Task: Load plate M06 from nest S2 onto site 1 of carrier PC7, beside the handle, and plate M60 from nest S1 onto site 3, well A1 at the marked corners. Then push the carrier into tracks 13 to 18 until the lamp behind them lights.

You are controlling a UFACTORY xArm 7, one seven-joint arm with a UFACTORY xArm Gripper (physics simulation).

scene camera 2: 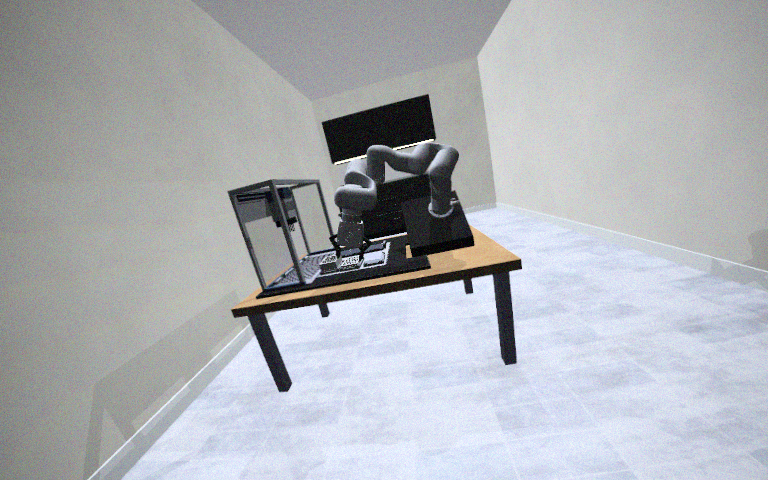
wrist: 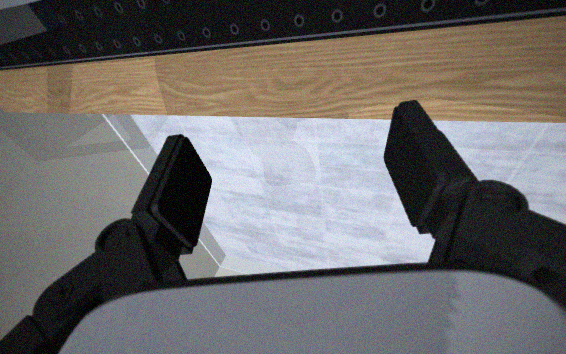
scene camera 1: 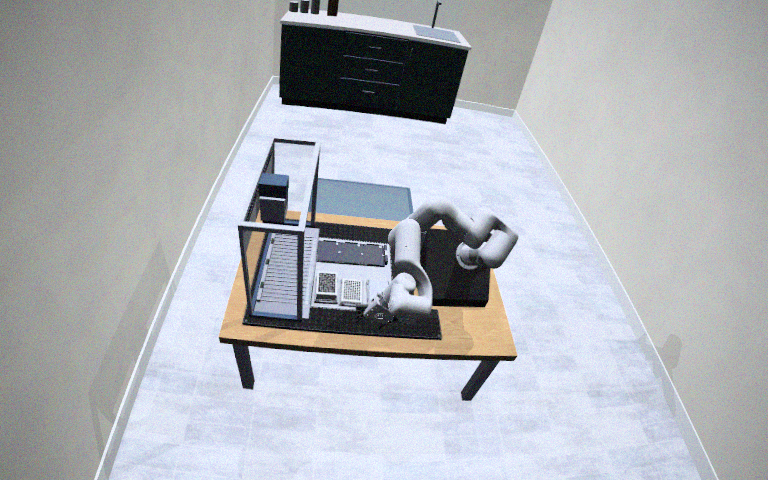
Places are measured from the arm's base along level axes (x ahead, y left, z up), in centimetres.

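Where they show: gripper, between the fingertips: [scene camera 2: 349, 258] [wrist: 290, 145] [scene camera 1: 367, 322]; arm's base, origin of its link: [scene camera 2: 440, 208] [scene camera 1: 469, 255].
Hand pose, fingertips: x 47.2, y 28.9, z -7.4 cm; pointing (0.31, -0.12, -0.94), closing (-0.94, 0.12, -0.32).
Things, the pixels of their top centre, and the offset from my fingertips. "pt": a spot on its surface instead. Level surfaces: height alone.
- taller plate with dark wells, centre of its top: [scene camera 1: 327, 282] [scene camera 2: 330, 258] dx +13.8, dy -23.7, dz -4.5 cm
- lower white well plate, centre of its top: [scene camera 1: 352, 290] [scene camera 2: 351, 260] dx +3.1, dy -22.0, dz -7.2 cm
- pale flat plate, centre of its top: [scene camera 1: 379, 291] [scene camera 2: 373, 255] dx -8.3, dy -21.4, dz -7.2 cm
- dark carrier, centre of its top: [scene camera 1: 352, 250] [scene camera 2: 358, 247] dx +1.0, dy -45.7, dz -6.8 cm
- blue-grey unit, a spot on its surface: [scene camera 1: 274, 198] pt dx +35.2, dy -34.0, dz +30.5 cm
- black perforated mat, height of its surface: dz -9.8 cm
- wooden table's, height of its surface: dz -11.1 cm
My gripper [scene camera 1: 378, 316] [scene camera 2: 350, 253] [wrist: 290, 145] is open and empty, with its fingers wide apart. In the wrist view wood and floor show between them. In scene camera 1 it is low near the table's front edge, right of the plates. A taller plate with dark wells [scene camera 1: 326, 284] and a lower white well plate [scene camera 1: 352, 290] [scene camera 2: 350, 259] sit in nests side by side. A pale flat plate [scene camera 2: 373, 258] sits right of them in scene camera 2; the arm hides it in scene camera 1. The dark carrier [scene camera 1: 352, 253] lies behind the nests. Plate, nest and track markings are unreadable.
The ribbed track deck [scene camera 1: 283, 271] lies inside a tall open frame [scene camera 1: 300, 271] [scene camera 2: 293, 243] at the left. A blue-grey unit [scene camera 1: 274, 198] hangs in the frame. A black perforated mat [scene camera 1: 339, 322] [wrist: 320, 17] runs along the wooden table's [scene camera 1: 481, 338] [wrist: 280, 75] front. The arm's black base block [scene camera 1: 453, 288] stands right.
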